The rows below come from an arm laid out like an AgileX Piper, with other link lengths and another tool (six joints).
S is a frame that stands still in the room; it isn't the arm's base.
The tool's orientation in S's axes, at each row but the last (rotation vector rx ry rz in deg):
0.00 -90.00 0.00
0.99 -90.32 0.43
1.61 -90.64 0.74
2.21 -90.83 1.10
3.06 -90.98 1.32
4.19 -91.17 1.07
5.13 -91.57 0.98
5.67 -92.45 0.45
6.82 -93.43 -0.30
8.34 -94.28 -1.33
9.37 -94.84 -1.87
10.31 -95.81 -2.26
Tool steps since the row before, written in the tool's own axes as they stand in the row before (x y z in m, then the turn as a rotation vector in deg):
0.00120 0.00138 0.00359 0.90 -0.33 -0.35
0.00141 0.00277 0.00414 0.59 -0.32 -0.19
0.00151 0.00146 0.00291 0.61 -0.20 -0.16
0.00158 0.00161 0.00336 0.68 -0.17 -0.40
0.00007 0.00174 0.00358 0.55 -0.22 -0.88
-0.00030 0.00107 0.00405 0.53 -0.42 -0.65
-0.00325 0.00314 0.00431 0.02 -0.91 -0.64
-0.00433 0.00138 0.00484 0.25 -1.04 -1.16
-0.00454 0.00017 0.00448 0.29 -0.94 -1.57
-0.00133 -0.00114 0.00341 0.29 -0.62 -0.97
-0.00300 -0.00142 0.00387 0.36 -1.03 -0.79
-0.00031 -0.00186 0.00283 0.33 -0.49 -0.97
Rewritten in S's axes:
-0.00359 0.00138 0.00120 0.35 -0.33 0.90
-0.00419 0.00270 0.00140 0.19 -0.32 0.59
-0.00296 0.00137 0.00149 0.16 -0.20 0.61
-0.00344 0.00147 0.00155 0.40 -0.16 0.68
-0.00366 0.00156 0.00004 0.88 -0.19 0.56
-0.00410 0.00084 -0.00035 0.66 -0.40 0.53
-0.00443 0.00299 -0.00323 0.70 -0.87 0.00
-0.00474 0.00131 -0.00446 1.22 -0.97 0.24
-0.00421 0.00022 -0.00479 1.62 -0.85 0.32
-0.00320 -0.00123 -0.00171 0.99 -0.58 0.30
-0.00347 -0.00132 -0.00349 0.84 -1.00 0.31
-0.00260 -0.00202 -0.00086 0.97 -0.45 0.37

